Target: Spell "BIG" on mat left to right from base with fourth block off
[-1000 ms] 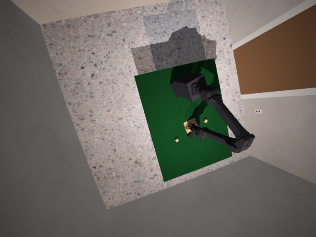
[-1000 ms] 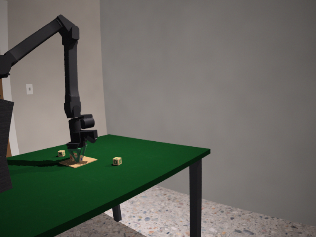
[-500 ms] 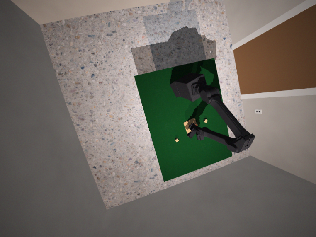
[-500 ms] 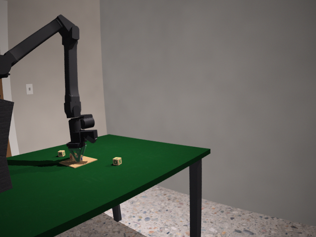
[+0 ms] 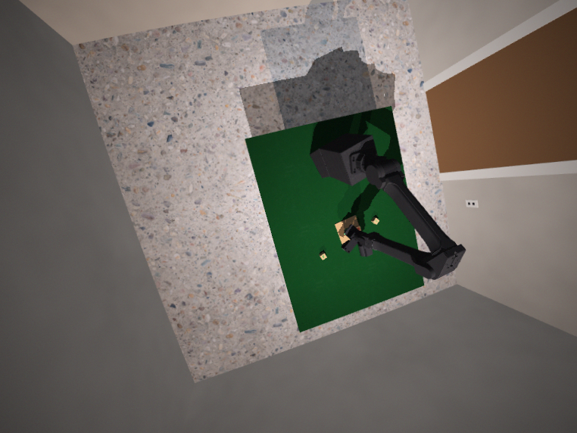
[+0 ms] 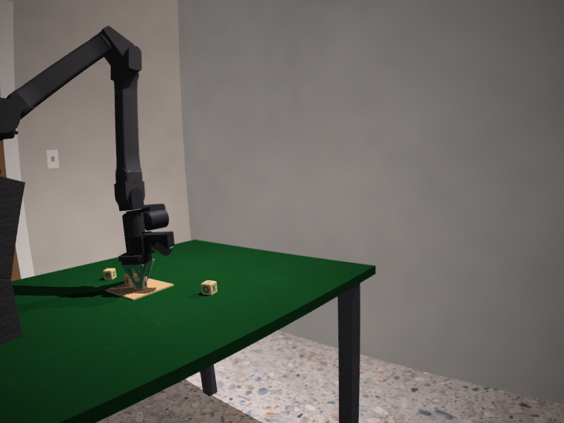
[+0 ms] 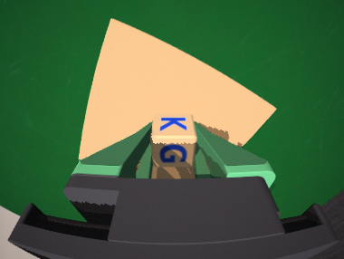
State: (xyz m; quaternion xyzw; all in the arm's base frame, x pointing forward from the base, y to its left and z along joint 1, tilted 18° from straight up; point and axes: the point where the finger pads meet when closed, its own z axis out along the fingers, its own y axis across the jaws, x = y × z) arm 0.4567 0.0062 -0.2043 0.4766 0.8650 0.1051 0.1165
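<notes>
The tan mat lies 20 mm to the left of my hand and 10 mm below it. From my hand the other things lie so: I block (10 mm behind, 190 mm to the left); B block (60 mm to the left).
</notes>
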